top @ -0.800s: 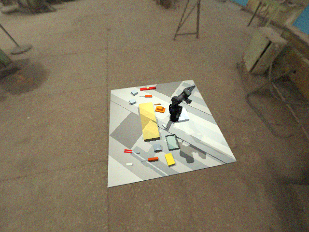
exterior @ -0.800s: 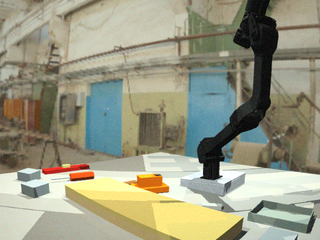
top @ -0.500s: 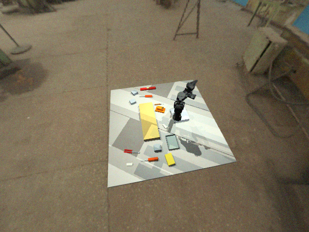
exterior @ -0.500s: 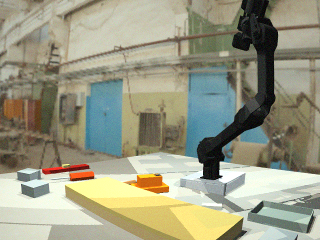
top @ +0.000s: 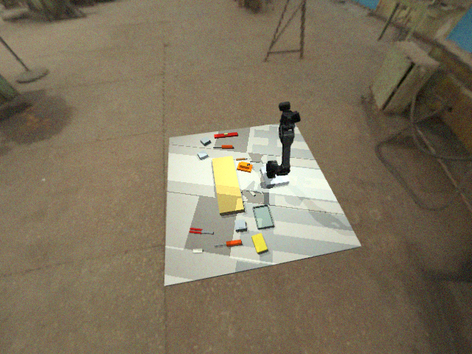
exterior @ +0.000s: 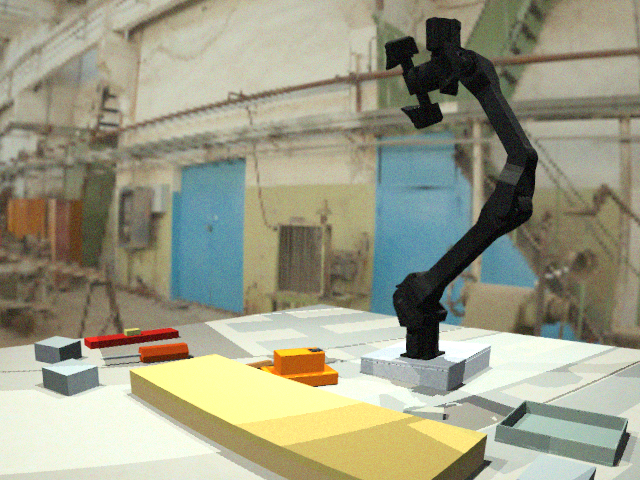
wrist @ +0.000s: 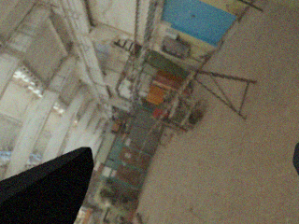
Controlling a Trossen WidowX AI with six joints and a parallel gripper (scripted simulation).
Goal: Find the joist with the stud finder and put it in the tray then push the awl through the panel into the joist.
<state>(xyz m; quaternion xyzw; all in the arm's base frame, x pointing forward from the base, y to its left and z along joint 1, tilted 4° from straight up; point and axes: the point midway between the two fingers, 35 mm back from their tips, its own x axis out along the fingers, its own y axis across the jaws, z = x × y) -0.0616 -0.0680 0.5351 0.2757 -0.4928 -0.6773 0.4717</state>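
Now: gripper tip 260 mm short of the orange stud finder, 20 mm to the right of it and 530 mm above it. The rest, counted from my gripper tip: awl: 260 mm ahead, 80 mm to the right, 560 mm below; grey tray: 190 mm ahead, 480 mm to the left, 560 mm below; red level: 410 mm ahead, 400 mm to the right, 550 mm below.
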